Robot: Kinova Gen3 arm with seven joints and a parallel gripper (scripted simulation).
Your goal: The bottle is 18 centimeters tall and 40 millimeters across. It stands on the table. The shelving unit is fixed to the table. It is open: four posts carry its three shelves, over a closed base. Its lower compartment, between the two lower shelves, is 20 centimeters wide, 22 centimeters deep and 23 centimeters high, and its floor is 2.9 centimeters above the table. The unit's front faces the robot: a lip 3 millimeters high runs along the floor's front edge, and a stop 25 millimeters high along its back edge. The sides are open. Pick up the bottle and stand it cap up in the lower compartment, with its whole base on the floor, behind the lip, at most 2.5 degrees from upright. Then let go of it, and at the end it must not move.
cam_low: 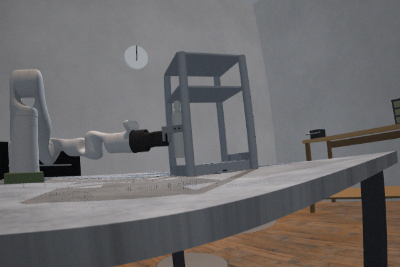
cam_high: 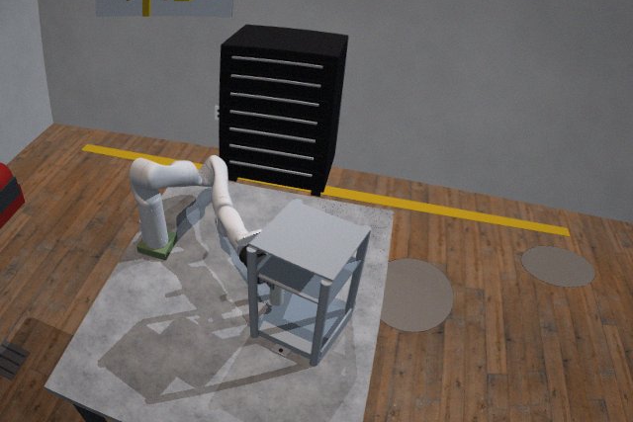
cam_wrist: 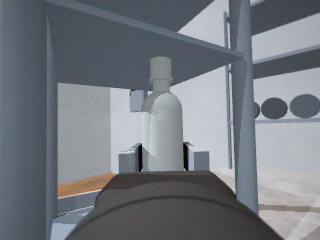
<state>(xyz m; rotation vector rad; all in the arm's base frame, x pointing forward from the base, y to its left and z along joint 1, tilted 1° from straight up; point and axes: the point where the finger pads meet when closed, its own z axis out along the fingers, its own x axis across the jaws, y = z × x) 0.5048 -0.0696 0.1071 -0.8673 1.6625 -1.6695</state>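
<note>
The grey shelving unit lies 9 cm ahead of my hand, 2 cm to the right of it and 4 cm above it. From my hand the other things lie so: bottle (3 cm above).
</note>
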